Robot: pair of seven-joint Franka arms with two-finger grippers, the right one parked.
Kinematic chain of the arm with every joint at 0, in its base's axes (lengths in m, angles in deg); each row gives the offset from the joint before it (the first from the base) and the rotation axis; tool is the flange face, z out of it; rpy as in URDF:
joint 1: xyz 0 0 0.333 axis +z
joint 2: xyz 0 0 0 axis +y
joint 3: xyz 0 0 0.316 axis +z
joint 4: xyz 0.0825 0 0 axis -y
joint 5: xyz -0.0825 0 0.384 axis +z
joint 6: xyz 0 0 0 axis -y
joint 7: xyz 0.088 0 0 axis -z
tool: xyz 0 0 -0.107 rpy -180 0 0
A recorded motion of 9 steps. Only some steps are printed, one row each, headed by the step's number.
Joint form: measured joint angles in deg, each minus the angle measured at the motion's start. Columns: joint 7, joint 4, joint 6, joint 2, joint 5, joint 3, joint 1.
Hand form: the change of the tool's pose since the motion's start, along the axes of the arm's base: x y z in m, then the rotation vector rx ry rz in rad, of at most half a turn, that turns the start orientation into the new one. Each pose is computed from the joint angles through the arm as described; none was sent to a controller.
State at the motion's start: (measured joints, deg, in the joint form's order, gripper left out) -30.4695 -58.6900 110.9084 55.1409 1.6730 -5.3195 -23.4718
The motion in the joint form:
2: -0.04 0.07 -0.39 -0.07 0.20 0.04 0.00
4: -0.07 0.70 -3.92 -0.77 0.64 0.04 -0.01
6: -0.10 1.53 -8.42 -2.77 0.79 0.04 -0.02
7: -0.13 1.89 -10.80 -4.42 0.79 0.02 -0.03
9: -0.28 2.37 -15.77 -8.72 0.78 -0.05 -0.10
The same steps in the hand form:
2: -0.0001 0.0008 0.0009 0.0055 0.0021 -0.0005
4: -0.0034 0.0032 0.0105 0.0302 0.0324 -0.0050
6: -0.0073 0.0059 0.0379 0.0483 0.0559 -0.0073
7: -0.0101 0.0072 0.0597 0.0530 0.0608 -0.0080
9: -0.0195 0.0104 0.1140 0.0589 0.0617 -0.0091

